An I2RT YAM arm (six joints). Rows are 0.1 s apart.
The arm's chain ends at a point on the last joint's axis. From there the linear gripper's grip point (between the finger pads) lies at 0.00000 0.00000 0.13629 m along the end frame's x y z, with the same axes.
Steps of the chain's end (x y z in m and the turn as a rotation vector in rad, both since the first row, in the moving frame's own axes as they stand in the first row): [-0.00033, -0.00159, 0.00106, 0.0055, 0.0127, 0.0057]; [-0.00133, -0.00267, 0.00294, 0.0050, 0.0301, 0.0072]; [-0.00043, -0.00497, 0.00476, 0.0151, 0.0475, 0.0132]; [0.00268, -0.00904, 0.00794, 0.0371, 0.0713, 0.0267]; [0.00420, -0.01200, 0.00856, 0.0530, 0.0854, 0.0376]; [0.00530, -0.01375, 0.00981, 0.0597, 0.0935, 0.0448]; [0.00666, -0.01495, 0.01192, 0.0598, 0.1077, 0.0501]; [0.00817, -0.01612, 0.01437, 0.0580, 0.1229, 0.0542]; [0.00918, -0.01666, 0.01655, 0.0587, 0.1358, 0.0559]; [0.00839, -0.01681, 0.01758, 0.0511, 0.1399, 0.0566]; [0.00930, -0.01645, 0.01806, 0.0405, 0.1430, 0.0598]
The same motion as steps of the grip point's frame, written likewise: [0.00140, -0.00233, 0.00105, 0.0055, 0.0127, 0.0057]; [0.00277, -0.00334, 0.00288, 0.0050, 0.0301, 0.0072]; [0.00605, -0.00698, 0.00459, 0.0151, 0.0475, 0.0132]; [0.01245, -0.01396, 0.00750, 0.0371, 0.0713, 0.0267]; [0.01595, -0.01899, 0.00787, 0.0530, 0.0854, 0.0376]; [0.01819, -0.02158, 0.00897, 0.0597, 0.0935, 0.0448]; [0.02150, -0.02271, 0.01089, 0.0598, 0.1077, 0.0501]; [0.02507, -0.02354, 0.01311, 0.0580, 0.1229, 0.0542]; [0.02783, -0.02411, 0.01506, 0.0587, 0.1358, 0.0559]; [0.02757, -0.02321, 0.01607, 0.0511, 0.1399, 0.0566]; [0.02887, -0.02136, 0.01656, 0.0405, 0.1430, 0.0598]
